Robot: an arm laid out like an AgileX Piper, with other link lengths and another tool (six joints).
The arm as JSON. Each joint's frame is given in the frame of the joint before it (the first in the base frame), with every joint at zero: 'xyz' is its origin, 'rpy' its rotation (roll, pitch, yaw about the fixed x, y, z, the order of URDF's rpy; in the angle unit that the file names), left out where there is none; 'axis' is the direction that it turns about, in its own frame. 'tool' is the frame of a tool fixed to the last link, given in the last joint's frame.
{
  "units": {
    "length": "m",
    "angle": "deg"
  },
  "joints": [
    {
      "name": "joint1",
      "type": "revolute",
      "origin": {
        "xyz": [
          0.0,
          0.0,
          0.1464
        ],
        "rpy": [
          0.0,
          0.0,
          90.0
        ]
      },
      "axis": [
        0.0,
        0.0,
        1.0
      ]
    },
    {
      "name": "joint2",
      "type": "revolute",
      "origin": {
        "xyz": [
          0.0,
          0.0,
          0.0
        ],
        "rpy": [
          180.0,
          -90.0,
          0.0
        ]
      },
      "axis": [
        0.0,
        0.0,
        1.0
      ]
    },
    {
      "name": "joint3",
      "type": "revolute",
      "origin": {
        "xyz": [
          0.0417,
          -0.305,
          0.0
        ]
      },
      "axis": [
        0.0,
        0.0,
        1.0
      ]
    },
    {
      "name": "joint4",
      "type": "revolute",
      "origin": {
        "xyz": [
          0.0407,
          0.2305,
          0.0
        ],
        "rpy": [
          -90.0,
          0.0,
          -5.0
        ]
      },
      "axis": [
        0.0,
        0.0,
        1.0
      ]
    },
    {
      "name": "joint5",
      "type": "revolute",
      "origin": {
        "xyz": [
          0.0,
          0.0,
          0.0
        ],
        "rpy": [
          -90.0,
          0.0,
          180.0
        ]
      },
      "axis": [
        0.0,
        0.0,
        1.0
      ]
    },
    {
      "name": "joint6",
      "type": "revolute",
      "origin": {
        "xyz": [
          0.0,
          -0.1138,
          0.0
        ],
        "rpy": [
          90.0,
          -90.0,
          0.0
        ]
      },
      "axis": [
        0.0,
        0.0,
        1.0
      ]
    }
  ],
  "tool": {
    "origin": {
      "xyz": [
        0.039,
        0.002,
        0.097
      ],
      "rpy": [
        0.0,
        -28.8,
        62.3
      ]
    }
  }
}
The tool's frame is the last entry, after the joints.
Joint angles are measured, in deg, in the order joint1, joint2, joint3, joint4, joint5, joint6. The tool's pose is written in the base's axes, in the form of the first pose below.
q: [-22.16 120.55 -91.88 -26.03 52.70 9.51]
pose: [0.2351 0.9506 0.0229 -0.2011 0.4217 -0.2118 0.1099]
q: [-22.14 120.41 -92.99 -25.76 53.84 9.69]
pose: [0.2341 0.9513 0.0164 -0.2001 0.4231 -0.2126 0.1154]
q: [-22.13 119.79 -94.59 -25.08 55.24 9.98]
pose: [0.2319 0.9535 0.0054 -0.1925 0.4261 -0.2130 0.1270]
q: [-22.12 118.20 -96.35 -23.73 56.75 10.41]
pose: [0.2269 0.9580 -0.0106 -0.1751 0.4299 -0.2116 0.1470]
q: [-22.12 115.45 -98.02 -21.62 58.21 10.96]
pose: [0.2182 0.9644 -0.0301 -0.1465 0.4330 -0.2073 0.1762]
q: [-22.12 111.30 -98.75 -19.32 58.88 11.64]
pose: [0.2098 0.9707 -0.0493 -0.1063 0.4329 -0.2001 0.2132]
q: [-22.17 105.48 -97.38 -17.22 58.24 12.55]
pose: [0.2035 0.9751 -0.0666 -0.0582 0.4253 -0.1900 0.2537]
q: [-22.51 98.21 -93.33 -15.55 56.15 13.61]
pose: [0.1995 0.9764 -0.0826 -0.0089 0.4075 -0.1789 0.2908]
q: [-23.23 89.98 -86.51 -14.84 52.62 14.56]
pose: [0.2023 0.9740 -0.0960 0.0343 0.3801 -0.1687 0.3172]
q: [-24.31 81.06 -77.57 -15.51 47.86 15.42]
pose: [0.2160 0.9679 -0.1069 0.0716 0.3455 -0.1603 0.3322]
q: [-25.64 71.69 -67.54 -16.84 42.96 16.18]
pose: [0.2341 0.9598 -0.1160 0.1021 0.3064 -0.1511 0.3362]
